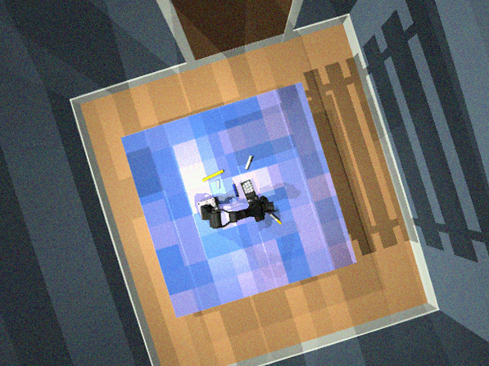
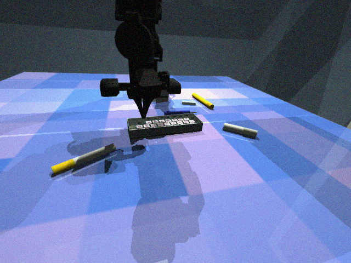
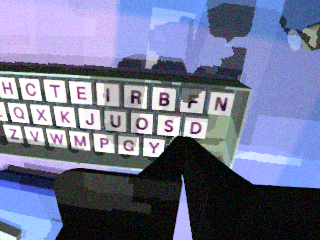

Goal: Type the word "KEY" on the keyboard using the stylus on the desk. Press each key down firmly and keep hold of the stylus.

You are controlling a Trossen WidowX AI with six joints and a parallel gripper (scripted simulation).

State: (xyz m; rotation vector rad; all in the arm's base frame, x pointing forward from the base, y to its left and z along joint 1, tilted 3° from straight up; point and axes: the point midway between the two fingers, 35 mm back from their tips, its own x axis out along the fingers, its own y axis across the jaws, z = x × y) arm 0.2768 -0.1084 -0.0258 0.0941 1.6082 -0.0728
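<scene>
Now: gripper tip 7 cm past the blue stylus, 17 cm to the right of it and 3 cm above it. Also, from my gripper tip: yellow cylinder: 16 cm behind, 30 cm to the left, 3 cm below; then yellow-and-white pen: 8 cm ahead, 15 cm to the right, 3 cm below; then white cylinder: 10 cm ahead, 27 cm to the left, 3 cm below.
</scene>
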